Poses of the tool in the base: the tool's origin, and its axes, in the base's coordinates. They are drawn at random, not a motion.
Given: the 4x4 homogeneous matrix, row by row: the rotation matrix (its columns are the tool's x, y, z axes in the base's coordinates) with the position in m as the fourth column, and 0 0 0 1 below. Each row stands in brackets.
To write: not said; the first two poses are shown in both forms.
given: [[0.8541 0.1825 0.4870 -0.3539], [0.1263 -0.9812 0.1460 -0.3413], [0.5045 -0.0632 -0.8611 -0.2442], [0 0 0 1]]
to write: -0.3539 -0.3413 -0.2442 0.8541 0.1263 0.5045 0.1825 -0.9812 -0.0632
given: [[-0.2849 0.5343 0.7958 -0.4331], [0.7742 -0.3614 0.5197 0.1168], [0.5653 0.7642 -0.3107 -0.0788], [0 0 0 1]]
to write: -0.4331 0.1168 -0.0788 -0.2849 0.7742 0.5653 0.5343 -0.3614 0.7642
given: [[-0.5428 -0.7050 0.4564 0.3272], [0.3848 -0.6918 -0.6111 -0.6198], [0.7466 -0.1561 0.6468 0.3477], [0 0 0 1]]
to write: 0.3272 -0.6198 0.3477 -0.5428 0.3848 0.7466 -0.7050 -0.6918 -0.1561
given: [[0.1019 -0.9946 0.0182 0.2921], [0.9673 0.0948 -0.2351 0.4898], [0.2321 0.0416 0.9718 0.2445], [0 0 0 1]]
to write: 0.2921 0.4898 0.2445 0.1019 0.9673 0.2321 -0.9946 0.0948 0.0416
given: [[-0.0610 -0.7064 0.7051 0.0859], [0.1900 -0.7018 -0.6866 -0.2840], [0.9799 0.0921 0.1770 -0.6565], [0 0 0 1]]
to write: 0.0859 -0.2840 -0.6565 -0.0610 0.1900 0.9799 -0.7064 -0.7018 0.0921
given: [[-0.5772 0.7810 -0.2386 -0.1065], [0.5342 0.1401 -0.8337 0.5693], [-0.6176 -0.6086 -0.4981 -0.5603], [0 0 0 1]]
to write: -0.1065 0.5693 -0.5603 -0.5772 0.5342 -0.6176 0.7810 0.1401 -0.6086
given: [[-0.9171 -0.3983 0.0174 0.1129], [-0.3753 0.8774 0.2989 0.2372], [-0.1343 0.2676 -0.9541 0.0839], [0 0 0 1]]
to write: 0.1129 0.2372 0.0839 -0.9171 -0.3753 -0.1343 -0.3983 0.8774 0.2676
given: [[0.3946 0.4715 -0.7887 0.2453], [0.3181 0.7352 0.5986 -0.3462], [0.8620 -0.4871 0.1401 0.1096], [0 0 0 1]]
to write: 0.2453 -0.3462 0.1096 0.3946 0.3181 0.8620 0.4715 0.7352 -0.4871
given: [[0.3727 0.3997 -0.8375 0.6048], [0.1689 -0.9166 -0.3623 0.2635], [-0.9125 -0.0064 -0.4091 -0.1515], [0 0 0 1]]
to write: 0.6048 0.2635 -0.1515 0.3727 0.1689 -0.9125 0.3997 -0.9166 -0.0064
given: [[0.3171 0.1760 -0.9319 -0.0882], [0.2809 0.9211 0.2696 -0.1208], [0.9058 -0.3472 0.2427 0.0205], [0 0 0 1]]
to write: -0.0882 -0.1208 0.0205 0.3171 0.2809 0.9058 0.1760 0.9211 -0.3472
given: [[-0.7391 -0.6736 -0.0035 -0.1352], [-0.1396 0.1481 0.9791 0.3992], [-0.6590 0.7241 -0.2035 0.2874], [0 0 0 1]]
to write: -0.1352 0.3992 0.2874 -0.7391 -0.1396 -0.6590 -0.6736 0.1481 0.7241
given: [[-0.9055 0.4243 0.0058 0.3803], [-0.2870 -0.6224 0.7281 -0.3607], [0.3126 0.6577 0.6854 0.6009], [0 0 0 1]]
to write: 0.3803 -0.3607 0.6009 -0.9055 -0.2870 0.3126 0.4243 -0.6224 0.6577
